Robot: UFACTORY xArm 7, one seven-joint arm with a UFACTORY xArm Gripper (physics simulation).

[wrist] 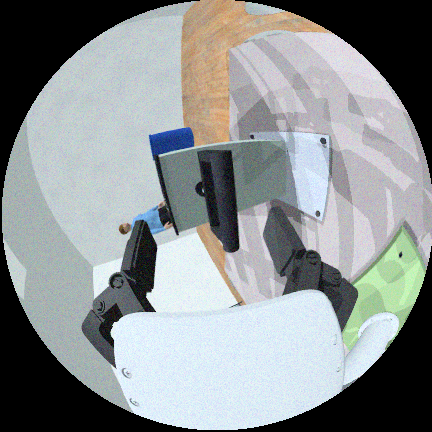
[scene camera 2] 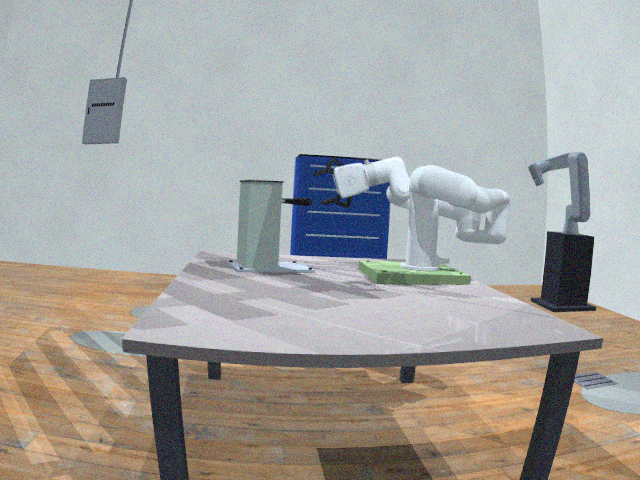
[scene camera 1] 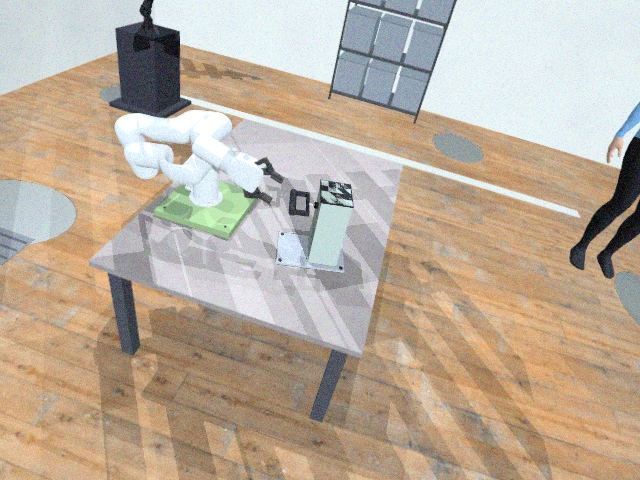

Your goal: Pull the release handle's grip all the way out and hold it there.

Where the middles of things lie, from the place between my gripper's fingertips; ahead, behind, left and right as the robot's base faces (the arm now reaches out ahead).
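You'd find the base plate [scene camera 1: 292,250] 140 mm ahead of my hand, 70 mm to the left of it and 240 mm below it.
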